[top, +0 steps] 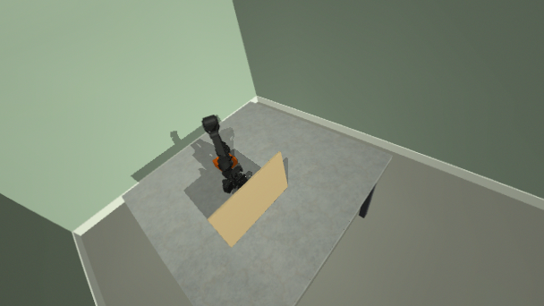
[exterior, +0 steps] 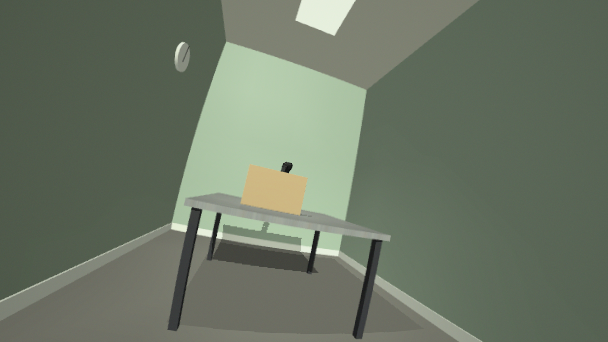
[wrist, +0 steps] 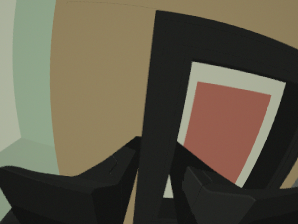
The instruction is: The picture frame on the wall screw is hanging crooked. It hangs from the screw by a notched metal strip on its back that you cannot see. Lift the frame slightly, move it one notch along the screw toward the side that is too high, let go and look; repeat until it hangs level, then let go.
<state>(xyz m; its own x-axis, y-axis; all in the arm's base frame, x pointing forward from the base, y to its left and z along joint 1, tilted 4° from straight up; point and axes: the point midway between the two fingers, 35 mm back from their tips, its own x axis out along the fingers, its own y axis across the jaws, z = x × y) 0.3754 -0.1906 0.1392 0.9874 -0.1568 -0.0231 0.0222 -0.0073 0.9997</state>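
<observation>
Now: gripper tip 50 mm above the picture frame. Also, from my gripper tip: tan wall board: 60 mm below, 20 mm to the right, 10 mm ahead.
</observation>
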